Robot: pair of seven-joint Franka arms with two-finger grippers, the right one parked.
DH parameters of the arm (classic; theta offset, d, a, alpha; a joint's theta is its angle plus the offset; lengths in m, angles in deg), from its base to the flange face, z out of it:
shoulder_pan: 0 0.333 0 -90
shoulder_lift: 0 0 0 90
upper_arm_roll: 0 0.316 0.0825 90
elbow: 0 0 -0.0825 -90
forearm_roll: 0 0.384 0 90
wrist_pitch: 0 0 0.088 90
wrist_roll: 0 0.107 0 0
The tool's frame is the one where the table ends.
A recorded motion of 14 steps. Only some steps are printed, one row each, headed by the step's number.
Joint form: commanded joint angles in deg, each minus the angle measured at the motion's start. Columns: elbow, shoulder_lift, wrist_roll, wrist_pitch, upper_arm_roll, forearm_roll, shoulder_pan.
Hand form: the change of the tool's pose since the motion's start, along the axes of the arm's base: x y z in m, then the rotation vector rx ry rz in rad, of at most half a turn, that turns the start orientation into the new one. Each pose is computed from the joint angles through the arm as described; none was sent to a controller.
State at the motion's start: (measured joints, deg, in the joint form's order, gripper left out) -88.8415 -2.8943 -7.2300 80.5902 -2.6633 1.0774 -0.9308
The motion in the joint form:
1: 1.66 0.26 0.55 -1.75 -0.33 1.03 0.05
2: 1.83 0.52 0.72 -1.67 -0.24 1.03 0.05
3: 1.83 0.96 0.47 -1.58 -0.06 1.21 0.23
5: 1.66 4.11 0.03 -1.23 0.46 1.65 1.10
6: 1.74 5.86 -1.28 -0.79 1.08 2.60 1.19
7: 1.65 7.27 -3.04 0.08 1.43 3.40 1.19
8: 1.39 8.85 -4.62 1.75 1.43 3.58 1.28
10: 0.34 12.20 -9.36 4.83 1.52 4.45 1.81
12: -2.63 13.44 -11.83 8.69 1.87 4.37 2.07
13: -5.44 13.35 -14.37 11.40 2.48 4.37 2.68
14: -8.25 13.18 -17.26 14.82 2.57 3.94 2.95
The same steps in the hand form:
1: -0.0020 -0.0002 0.0085 0.0173 0.0053 -0.0121
2: -0.0004 0.0006 0.0076 0.0168 0.0056 -0.0135
3: 0.0025 0.0042 0.0037 0.0202 0.0114 -0.0027
5: 0.0203 0.0179 -0.0264 0.0286 0.0628 0.0288
6: 0.0300 0.0266 -0.0418 0.0482 0.0827 0.0639
7: 0.0384 0.0315 -0.0550 0.0666 0.0915 0.0994
8: 0.0486 0.0325 -0.0707 0.0731 0.0928 0.1259
10: 0.0669 0.0402 -0.1093 0.1007 0.1098 0.2120
12: 0.0736 0.0456 -0.1414 0.1060 0.1139 0.2587
13: 0.0723 0.0573 -0.1599 0.1129 0.1122 0.3192
14: 0.0717 0.0597 -0.1768 0.1101 0.0971 0.3723

